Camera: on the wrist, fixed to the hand. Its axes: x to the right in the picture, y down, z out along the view.
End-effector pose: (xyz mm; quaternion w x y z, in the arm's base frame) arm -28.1 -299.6 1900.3 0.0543 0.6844 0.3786 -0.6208
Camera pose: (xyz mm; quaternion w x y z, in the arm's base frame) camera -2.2 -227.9 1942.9 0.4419 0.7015 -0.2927 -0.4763
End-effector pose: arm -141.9 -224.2 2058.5 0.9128 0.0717 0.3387 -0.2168
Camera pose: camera -210.8 -249.4 2011.1 0.8017 0.3645 0.0937 0.4643
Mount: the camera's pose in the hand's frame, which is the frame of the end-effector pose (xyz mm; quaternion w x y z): -7.1 -52.4 -69.5 0.6890 0.0977 -0.0737 0.7144
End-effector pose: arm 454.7 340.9 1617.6 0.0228 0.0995 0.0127 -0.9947
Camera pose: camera 472.9 395.6 1552.0 0.7175 0.0065 -0.1612 -0.6776
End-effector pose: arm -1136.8 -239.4 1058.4 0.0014 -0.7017 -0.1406 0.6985
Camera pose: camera -1078.8 -177.0 1077.4 0.4398 0.5323 -0.4725 -0.5477
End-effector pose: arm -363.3 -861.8 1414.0 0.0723 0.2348 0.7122 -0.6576
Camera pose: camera -365.3 -797.3 1472.9 0.5491 0.6291 0.2534 -0.4883
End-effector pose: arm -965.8 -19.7 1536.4 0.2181 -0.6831 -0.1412 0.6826
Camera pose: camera -891.4 14.8 1566.4 0.2810 0.4999 -0.4413 -0.6902
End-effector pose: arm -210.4 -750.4 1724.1 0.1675 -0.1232 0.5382 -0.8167
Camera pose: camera -237.8 -670.2 1745.1 0.7506 0.2558 0.3667 -0.4866
